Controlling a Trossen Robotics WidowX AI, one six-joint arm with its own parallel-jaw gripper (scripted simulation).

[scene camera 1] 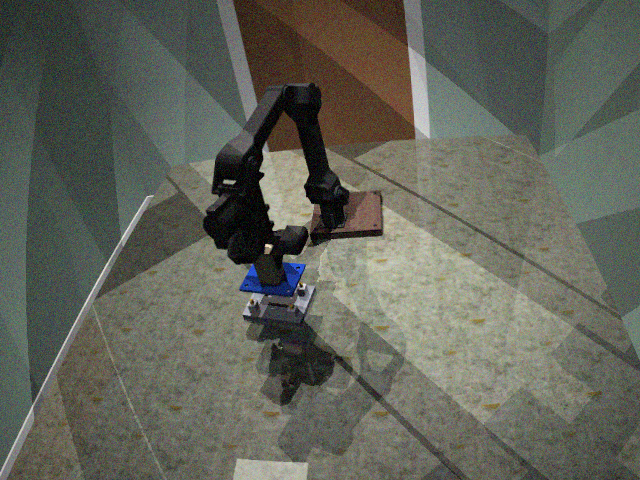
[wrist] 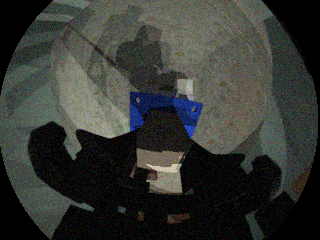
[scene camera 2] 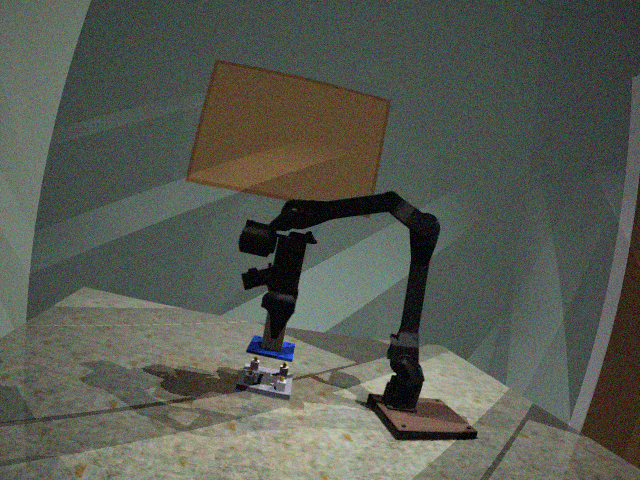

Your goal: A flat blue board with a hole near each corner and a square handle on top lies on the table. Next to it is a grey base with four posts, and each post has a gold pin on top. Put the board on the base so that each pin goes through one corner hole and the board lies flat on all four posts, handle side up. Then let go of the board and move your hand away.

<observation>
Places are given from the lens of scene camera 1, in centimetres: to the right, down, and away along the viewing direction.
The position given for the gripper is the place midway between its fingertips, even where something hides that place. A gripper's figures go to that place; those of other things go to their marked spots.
gripper (scene camera 1: 269,268): -10, 6, 95
blue board (scene camera 1: 263,277): -12, 8, 94
</observation>
